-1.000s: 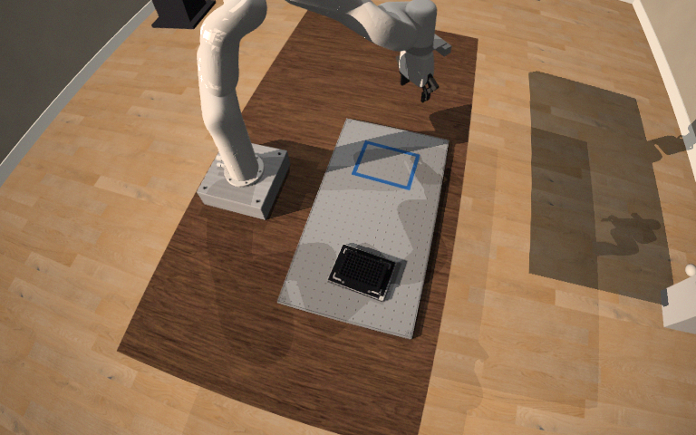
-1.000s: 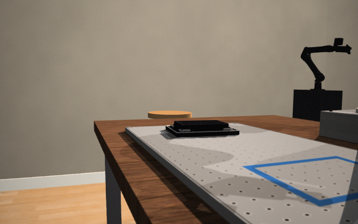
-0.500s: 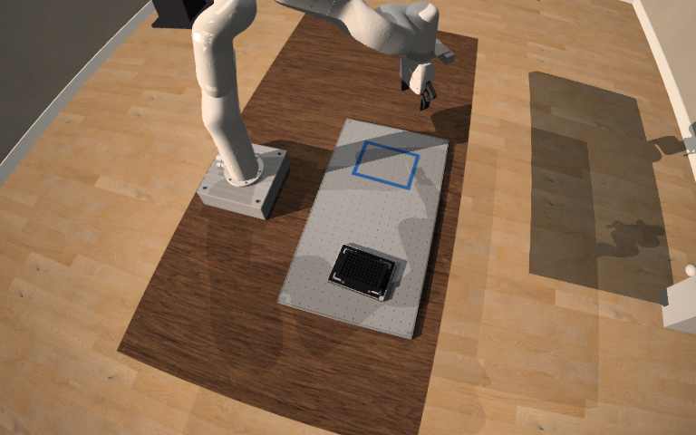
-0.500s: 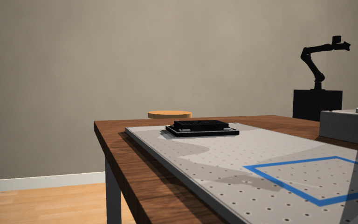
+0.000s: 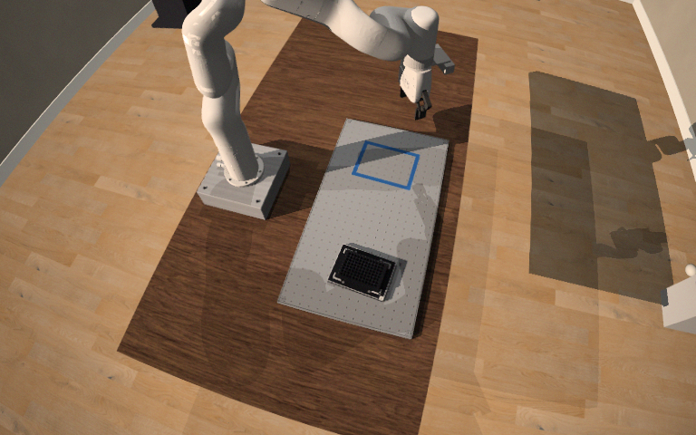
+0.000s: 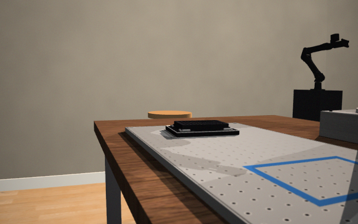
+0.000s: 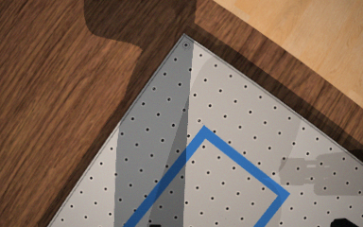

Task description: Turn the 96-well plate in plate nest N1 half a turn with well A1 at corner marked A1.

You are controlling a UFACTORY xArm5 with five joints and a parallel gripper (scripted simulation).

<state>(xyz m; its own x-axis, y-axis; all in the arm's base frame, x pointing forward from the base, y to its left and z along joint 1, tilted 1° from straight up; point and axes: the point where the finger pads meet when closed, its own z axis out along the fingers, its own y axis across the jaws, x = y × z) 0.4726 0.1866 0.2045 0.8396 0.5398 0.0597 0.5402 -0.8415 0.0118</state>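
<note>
My gripper is now 41 cm to the left of the black 96-well plate, 24 cm above it and 5 cm past it. From my hand the other things lie so: black plate nest (41 cm to the right, 26 cm below, 5 cm behind).
</note>
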